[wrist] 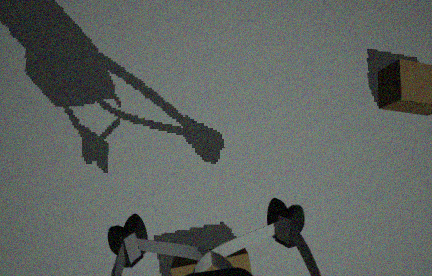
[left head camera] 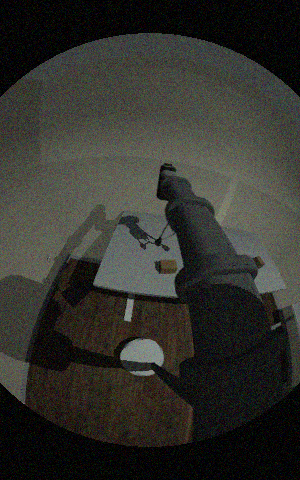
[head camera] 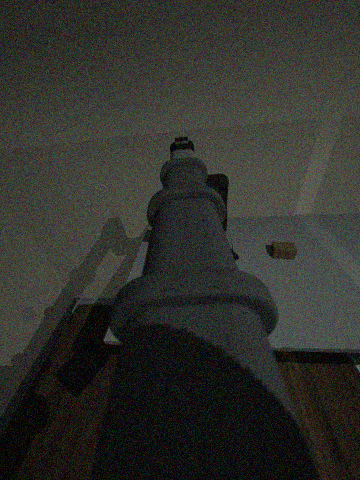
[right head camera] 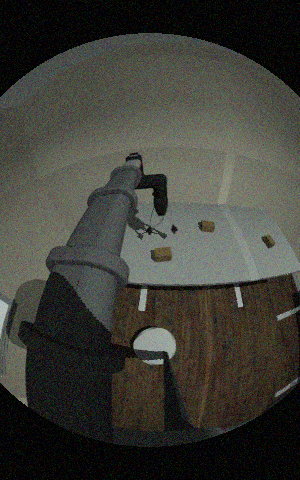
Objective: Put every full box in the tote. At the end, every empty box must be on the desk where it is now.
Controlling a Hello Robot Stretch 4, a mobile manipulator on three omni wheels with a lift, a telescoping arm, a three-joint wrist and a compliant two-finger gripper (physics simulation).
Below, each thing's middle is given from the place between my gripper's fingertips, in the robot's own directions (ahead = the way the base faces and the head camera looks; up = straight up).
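Dark tote [head camera: 77,373]: from my hand, 95 cm to the left of it, 5 cm ahead of it, 101 cm below it.
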